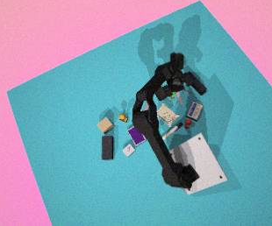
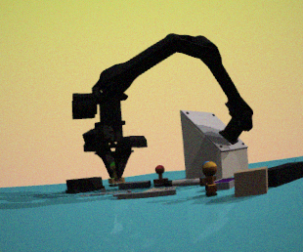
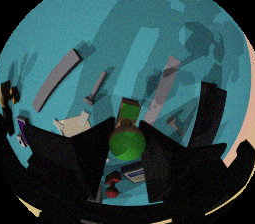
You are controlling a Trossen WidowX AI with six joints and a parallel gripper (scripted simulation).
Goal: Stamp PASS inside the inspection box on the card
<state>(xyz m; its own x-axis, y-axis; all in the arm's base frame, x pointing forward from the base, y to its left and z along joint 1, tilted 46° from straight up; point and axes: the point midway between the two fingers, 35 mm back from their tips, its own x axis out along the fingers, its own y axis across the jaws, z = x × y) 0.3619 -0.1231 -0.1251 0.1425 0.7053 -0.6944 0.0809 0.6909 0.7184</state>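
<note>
The purple ink pad lies 260 mm to the left of my gripper tip, 80 mm behind it and 40 mm below it. Also, from my gripper tip: black box: 140 mm to the right, 30 mm below, 10 mm behind; then green-knobbed stamp: right at my gripper tip; then beige card: 80 mm to the left, 70 mm behind, 40 mm below.
</note>
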